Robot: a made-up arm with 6 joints.
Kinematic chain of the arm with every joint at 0, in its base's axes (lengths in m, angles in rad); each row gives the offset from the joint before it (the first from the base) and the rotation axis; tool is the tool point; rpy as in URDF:
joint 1: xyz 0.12 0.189 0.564 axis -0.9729 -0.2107 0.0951
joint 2: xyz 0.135 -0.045 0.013 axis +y
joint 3: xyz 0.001 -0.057 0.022 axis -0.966 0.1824 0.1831
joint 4: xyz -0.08 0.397 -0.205 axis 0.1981 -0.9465 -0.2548
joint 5: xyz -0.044 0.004 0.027 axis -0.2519 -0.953 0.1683
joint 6: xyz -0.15 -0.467 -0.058 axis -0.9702 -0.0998 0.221
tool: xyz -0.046 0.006 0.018 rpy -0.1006 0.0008 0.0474
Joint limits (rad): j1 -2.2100..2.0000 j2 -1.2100..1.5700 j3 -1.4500..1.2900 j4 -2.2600..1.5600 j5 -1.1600..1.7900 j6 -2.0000..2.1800
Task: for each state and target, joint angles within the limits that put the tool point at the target. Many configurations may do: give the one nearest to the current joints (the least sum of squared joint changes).
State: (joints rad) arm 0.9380 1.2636 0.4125 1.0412 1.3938 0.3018
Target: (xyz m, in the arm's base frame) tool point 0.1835 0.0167 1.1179
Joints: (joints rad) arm 0.9349 1.5700 1.2900 1.1513 1.1446 0.2508
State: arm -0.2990 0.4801 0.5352 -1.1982 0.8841 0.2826
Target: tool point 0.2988 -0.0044 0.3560
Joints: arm -0.2429 0.6460 0.7351 -1.6396 1.2678 0.3236
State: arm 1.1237 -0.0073 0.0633 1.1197 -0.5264 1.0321
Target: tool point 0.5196 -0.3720 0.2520
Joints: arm 0.6433 -0.6534 0.4903 1.5600 -0.8489 1.1302
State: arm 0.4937 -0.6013 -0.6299 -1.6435 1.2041 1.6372
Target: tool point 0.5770 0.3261 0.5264
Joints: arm 0.6797 -0.3339 -1.0210 -2.2600 1.7185 1.6373
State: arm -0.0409 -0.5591 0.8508 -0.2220 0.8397 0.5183
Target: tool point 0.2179 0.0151 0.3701
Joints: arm -0.3883 -0.6519 0.1901 -0.6062 1.0173 0.5000
